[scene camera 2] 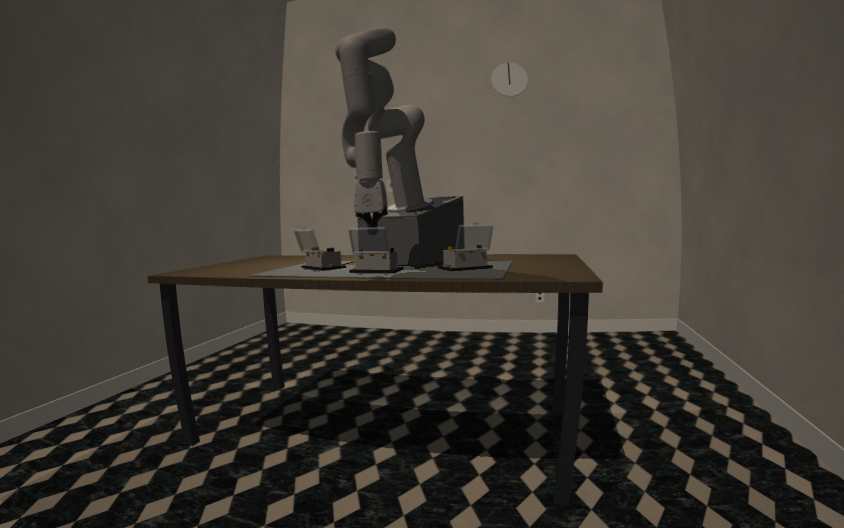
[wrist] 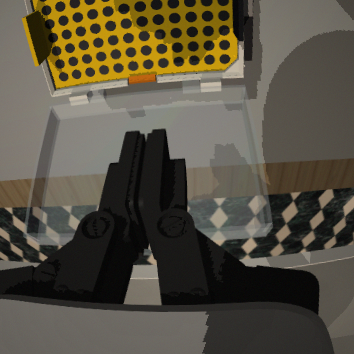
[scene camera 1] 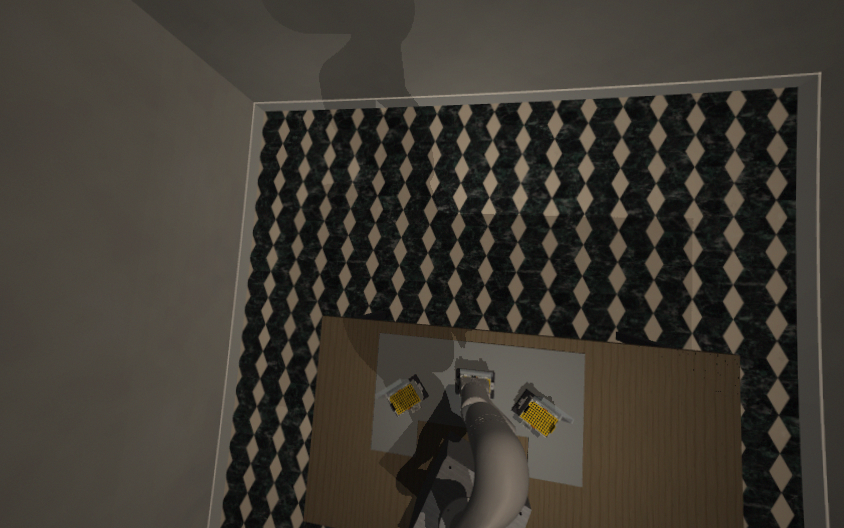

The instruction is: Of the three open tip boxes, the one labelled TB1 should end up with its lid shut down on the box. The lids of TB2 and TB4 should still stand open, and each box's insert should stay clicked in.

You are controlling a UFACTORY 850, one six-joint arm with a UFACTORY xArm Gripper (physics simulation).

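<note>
The middle tip box [scene camera 2: 374,261] stands with its clear lid [scene camera 2: 367,240] [wrist: 75,137] raised. Its yellow insert [wrist: 140,35] sits in the box. My gripper [scene camera 2: 372,231] [wrist: 151,155] is shut and empty, on the insert side of the raised lid; the wrist view looks through the lid behind the fingers. Whether the fingertips touch the lid I cannot tell. A second open box [scene camera 1: 405,399] [scene camera 2: 466,258] and a third open box [scene camera 1: 539,417] [scene camera 2: 322,259] stand to either side with lids up and yellow inserts in place. The labels TB1, TB2 and TB4 are not readable.
The boxes stand on a grey mat [scene camera 1: 560,463] [scene camera 2: 273,272] on the wooden table [scene camera 1: 659,435] [scene camera 2: 550,267]. In scene camera 1 the arm [scene camera 1: 501,454] [scene camera 2: 368,152] covers part of the middle box. The table's far edge lies beyond that box's lid.
</note>
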